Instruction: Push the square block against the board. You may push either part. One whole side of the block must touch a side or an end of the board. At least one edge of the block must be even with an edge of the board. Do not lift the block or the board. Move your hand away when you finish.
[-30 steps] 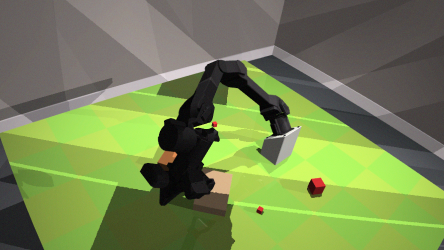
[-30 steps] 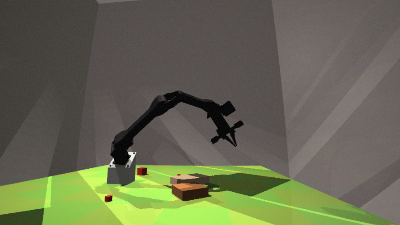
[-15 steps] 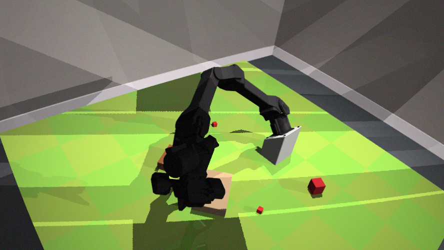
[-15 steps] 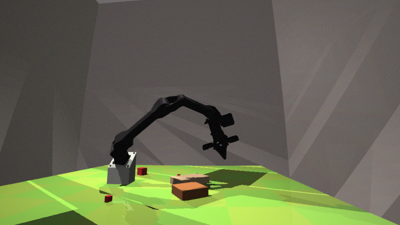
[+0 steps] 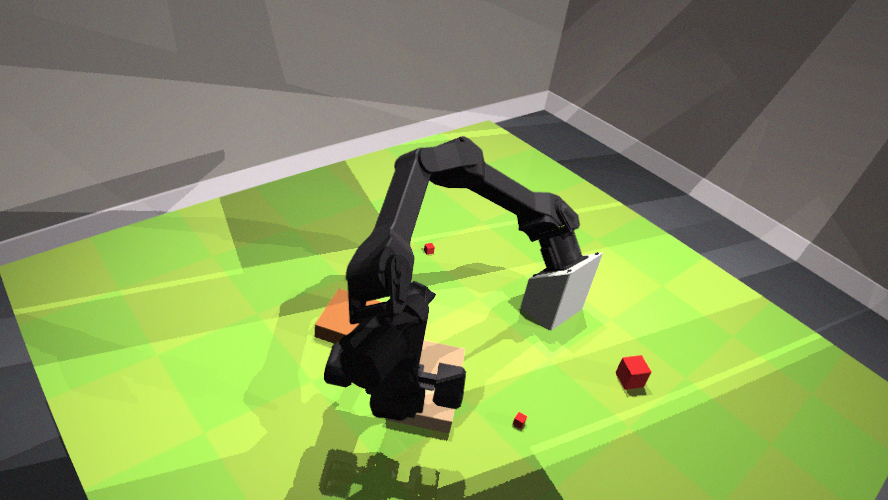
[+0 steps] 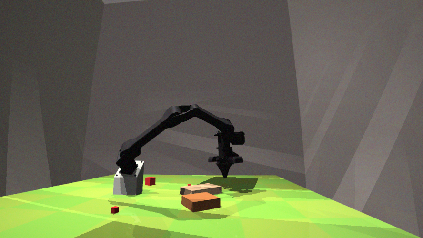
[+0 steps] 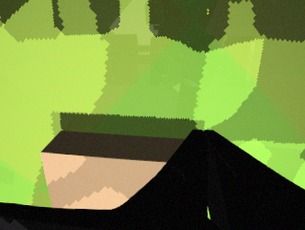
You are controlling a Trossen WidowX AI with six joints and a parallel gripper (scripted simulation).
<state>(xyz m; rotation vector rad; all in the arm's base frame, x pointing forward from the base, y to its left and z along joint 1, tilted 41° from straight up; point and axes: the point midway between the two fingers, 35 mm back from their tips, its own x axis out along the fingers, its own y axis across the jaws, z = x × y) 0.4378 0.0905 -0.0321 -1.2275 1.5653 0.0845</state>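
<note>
Right now my gripper tip is 110 mm past the tan board, 50 mm to the left of it and 50 mm above it. Also, from my gripper tip: larger red cube 430 mm behind, 120 mm to the left, 40 mm below; then square block 230 mm to the right, 80 mm behind, 50 mm below.
</note>
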